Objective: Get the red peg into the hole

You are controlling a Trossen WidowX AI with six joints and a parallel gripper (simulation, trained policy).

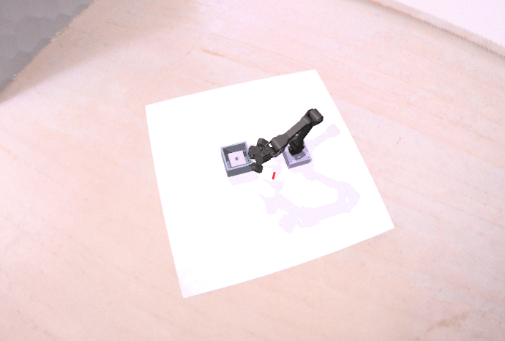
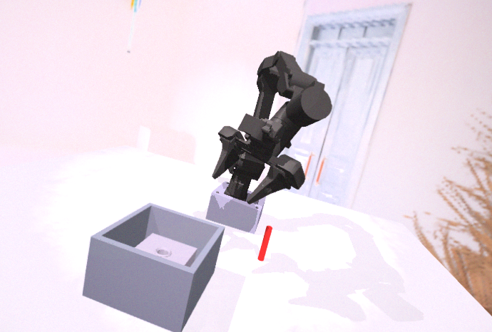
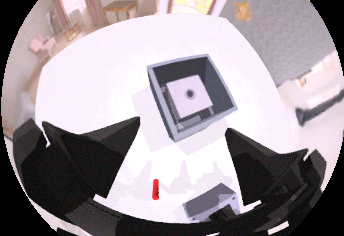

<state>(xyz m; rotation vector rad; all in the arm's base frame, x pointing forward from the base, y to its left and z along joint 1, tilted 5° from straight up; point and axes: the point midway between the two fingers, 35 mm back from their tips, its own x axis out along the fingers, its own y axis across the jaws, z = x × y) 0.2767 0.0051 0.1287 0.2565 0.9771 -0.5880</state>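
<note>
Right now the red peg is 11 cm behind my gripper tip, 10 cm to the left of it and 14 cm below it. Also, from my gripper tip: grey box: 5 cm ahead, 8 cm to the right, 15 cm below.
</note>
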